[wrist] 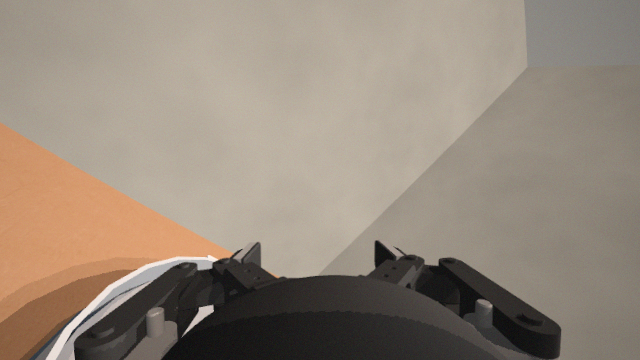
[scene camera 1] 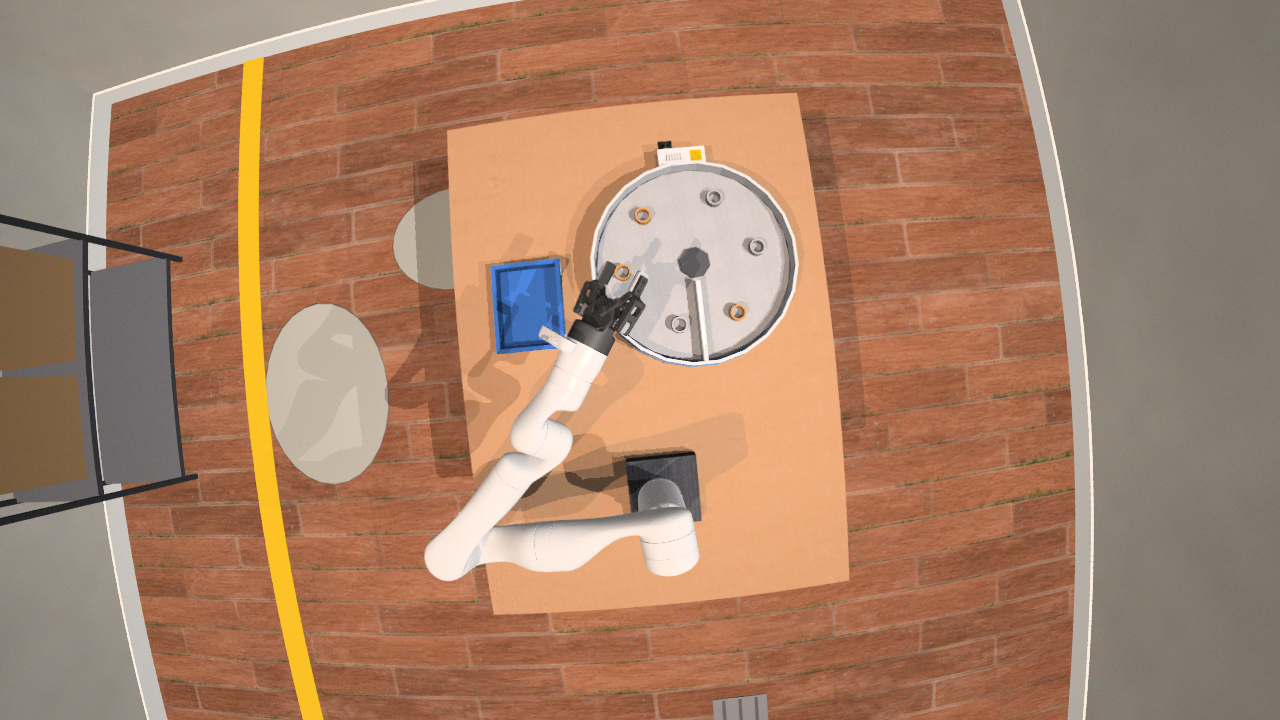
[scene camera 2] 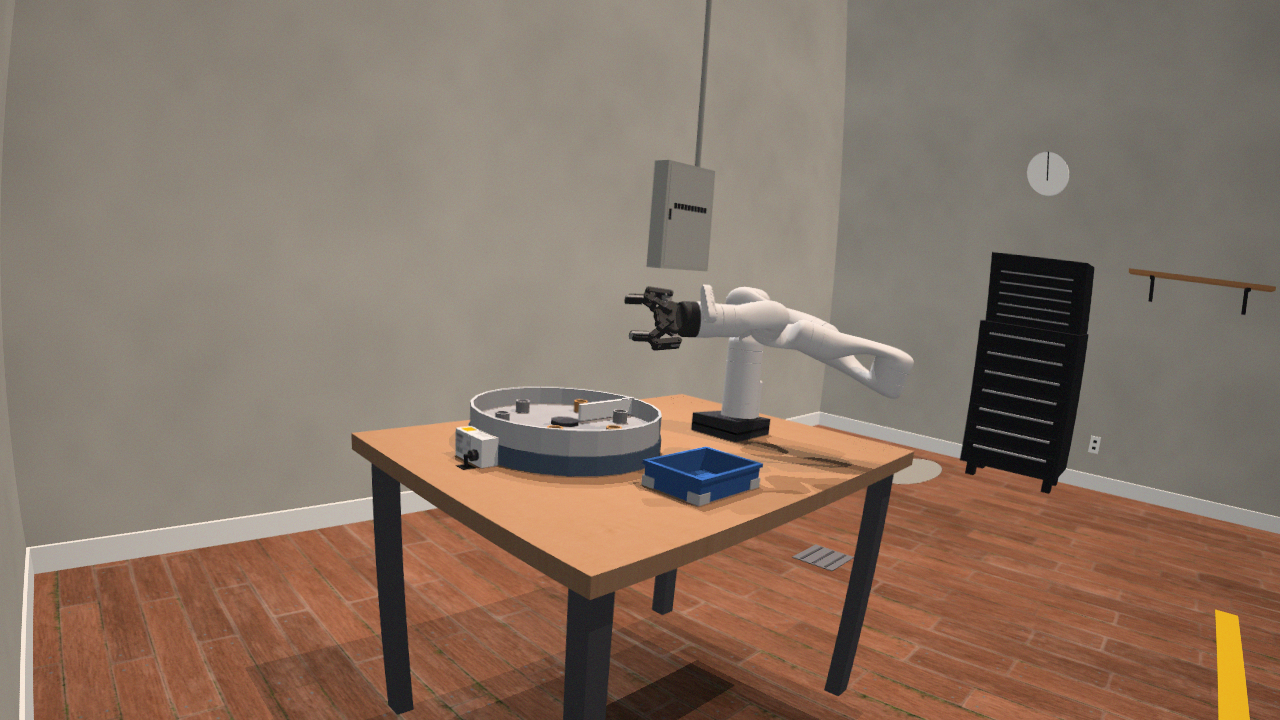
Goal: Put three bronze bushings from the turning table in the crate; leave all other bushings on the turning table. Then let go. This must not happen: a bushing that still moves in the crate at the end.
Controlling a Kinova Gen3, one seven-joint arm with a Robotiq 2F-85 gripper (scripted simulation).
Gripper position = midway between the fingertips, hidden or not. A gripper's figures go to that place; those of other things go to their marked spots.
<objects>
My gripper (scene camera 1: 627,267) is 1.06 m from the lens. A grey turning table (scene camera 1: 686,240): 1.33 m from the lens. A blue crate (scene camera 1: 526,295): 1.38 m from the lens.
</objects>
